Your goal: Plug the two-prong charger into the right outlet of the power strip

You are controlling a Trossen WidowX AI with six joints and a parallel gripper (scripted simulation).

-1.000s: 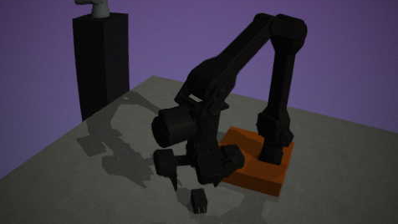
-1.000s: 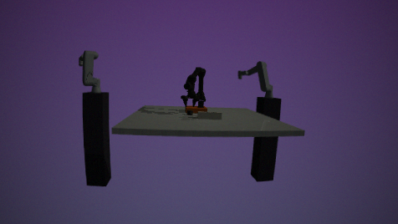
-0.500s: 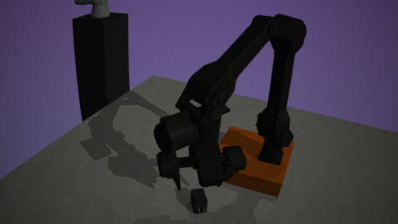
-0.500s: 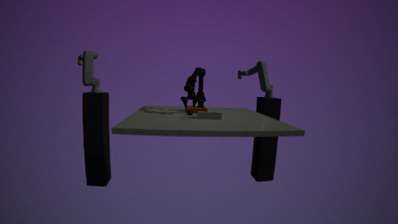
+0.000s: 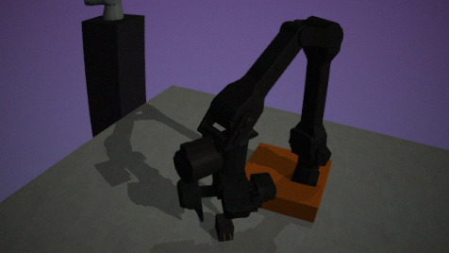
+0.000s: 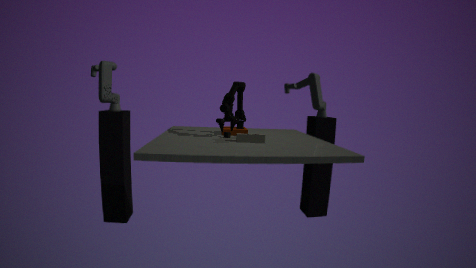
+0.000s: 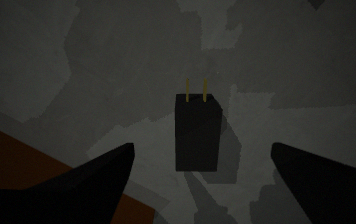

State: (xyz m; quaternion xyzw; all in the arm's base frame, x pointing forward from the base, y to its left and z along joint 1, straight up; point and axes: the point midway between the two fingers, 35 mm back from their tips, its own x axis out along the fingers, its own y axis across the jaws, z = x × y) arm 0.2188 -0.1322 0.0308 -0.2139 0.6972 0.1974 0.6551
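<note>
Now: the black two-prong charger 3 cm below my gripper tip, 1 cm to the left of it and 1 cm ahead of it.
</note>
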